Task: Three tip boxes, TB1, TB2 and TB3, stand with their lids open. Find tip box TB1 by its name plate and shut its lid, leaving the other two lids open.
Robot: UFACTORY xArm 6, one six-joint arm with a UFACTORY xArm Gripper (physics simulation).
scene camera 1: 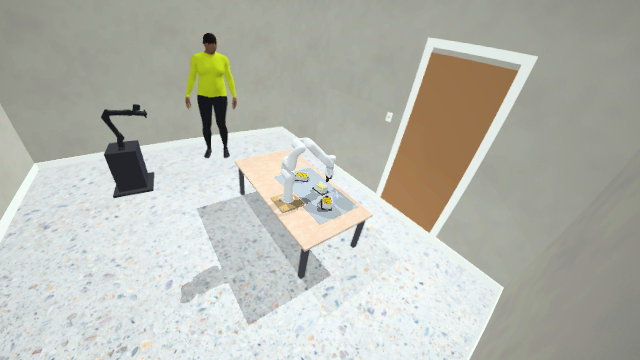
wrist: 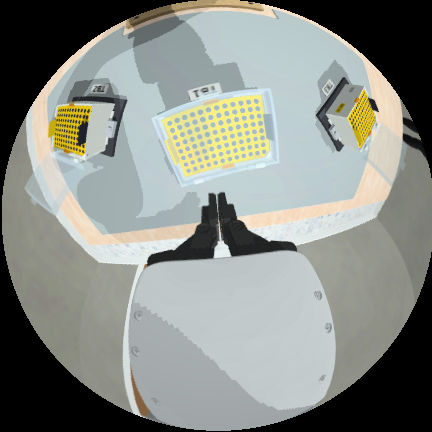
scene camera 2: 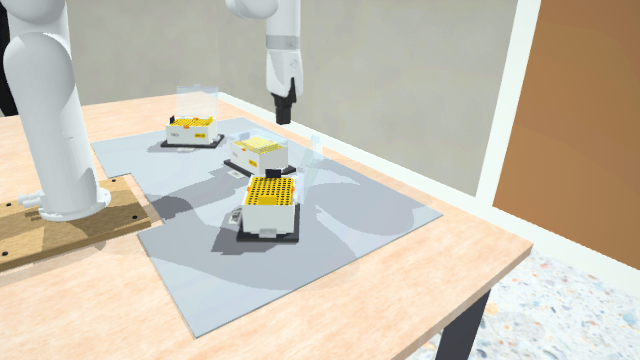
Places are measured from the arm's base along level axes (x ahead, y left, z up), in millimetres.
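Pixels of known places: gripper, between the fingertips: (scene camera 1: 327, 181) (wrist: 216, 203) (scene camera 2: 283, 123); arm's base, origin of its link: (scene camera 1: 287, 199) (scene camera 2: 76, 205).
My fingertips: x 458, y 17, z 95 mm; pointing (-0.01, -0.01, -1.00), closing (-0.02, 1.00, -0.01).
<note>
For each thing: its middle in the pictures, then the offset to it from my fingertips. "spot": a spot on its surface instead. Level surfaces: height alone.
- TB1, middle of its body: (wrist: 215, 124) (scene camera 2: 254, 153) (scene camera 1: 320, 187) 76 mm back, 5 mm left, 66 mm down
- TB2, middle of its body: (scene camera 2: 270, 186) (wrist: 64, 129) (scene camera 1: 327, 199) 138 mm back, 224 mm right, 40 mm down
- TB3, a spot on its surface: (scene camera 2: 190, 134) (scene camera 1: 302, 178) spot: 173 mm back, 231 mm left, 67 mm down
- grey mat, height of its surface: 104 mm down
- wooden table, height of its surface: 107 mm down
TB1 (scene camera 1: 321, 188) (scene camera 2: 260, 156) (wrist: 217, 135) is the middle box, with its name plate (wrist: 204, 91) beside it. Its clear lid lies down over the pale yellow tip rack; whether it is fully seated I cannot tell. TB2 (scene camera 1: 326, 202) (scene camera 2: 269, 217) (wrist: 75, 129), nearest in scene camera 2, has its clear lid (scene camera 2: 311, 162) (wrist: 52, 185) open. TB3 (scene camera 1: 301, 176) (scene camera 2: 190, 134) (wrist: 357, 115), farthest in scene camera 2, has its lid (scene camera 2: 197, 102) (wrist: 387, 155) open and upright. My gripper (scene camera 1: 328, 179) (scene camera 2: 283, 123) (wrist: 216, 203) is shut and empty, above and beyond TB1, on the wall side.
The boxes stand on a grey mat (scene camera 2: 225, 280) on the wooden table (scene camera 2: 75, 305). The arm's base board (scene camera 2: 120, 200) is at the mat's near side. A wall and a door (scene camera 1: 450, 140) (scene camera 2: 585, 125) stand beyond the table. A person (scene camera 1: 212, 75) and a black arm on a pedestal (scene camera 1: 127, 167) stand farther off.
</note>
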